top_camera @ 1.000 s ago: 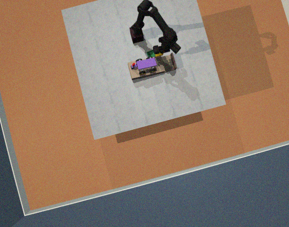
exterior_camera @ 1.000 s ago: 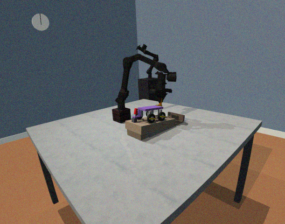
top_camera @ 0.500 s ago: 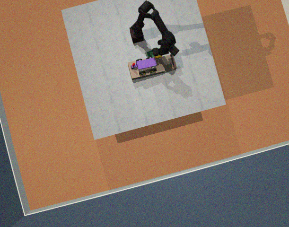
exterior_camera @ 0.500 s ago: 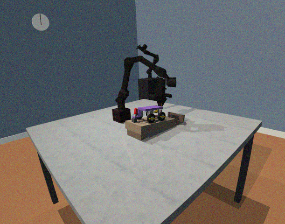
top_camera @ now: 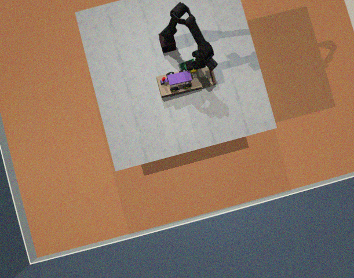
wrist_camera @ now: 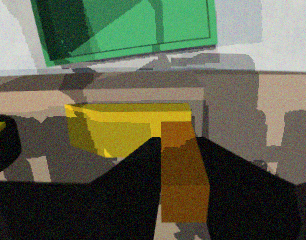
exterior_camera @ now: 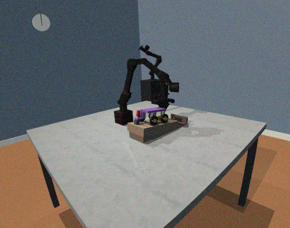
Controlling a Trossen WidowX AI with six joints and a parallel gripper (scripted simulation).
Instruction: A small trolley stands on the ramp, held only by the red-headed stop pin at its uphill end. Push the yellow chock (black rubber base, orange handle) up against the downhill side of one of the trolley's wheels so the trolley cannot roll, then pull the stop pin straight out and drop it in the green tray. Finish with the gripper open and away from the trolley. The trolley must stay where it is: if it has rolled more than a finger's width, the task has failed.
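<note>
Right now my gripper tip is 80 mm short of the red-headed stop pin, 250 mm to the left of it and 50 mm below it. Round my gripper tip: yellow chock (20 mm to the right, 10 mm below); then purple trolley (80 mm ahead, 140 mm to the right, 30 mm above); then raised brown end wall (40 mm ahead, 120 mm to the left, 60 mm below).
</note>
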